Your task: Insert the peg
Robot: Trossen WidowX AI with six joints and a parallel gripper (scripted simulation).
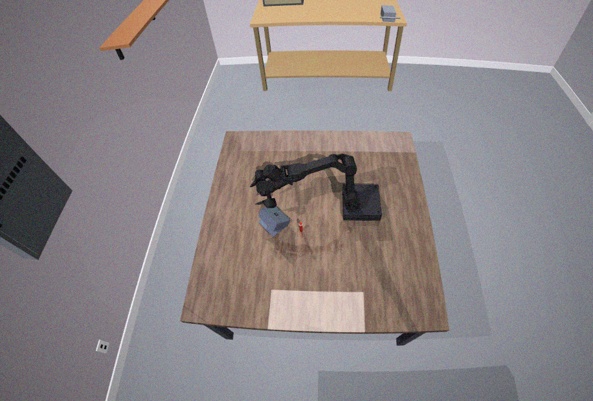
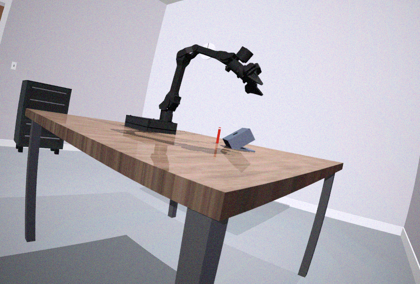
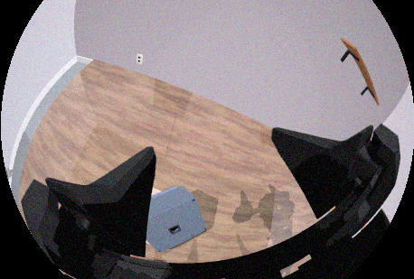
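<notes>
Right now my gripper tip is 22 cm past the red square peg, 6 cm to the right of it and 22 cm above it. From my gripper tip the other things lie so: blue-grey sloped panel: 8 cm behind, 23 cm below.
</notes>
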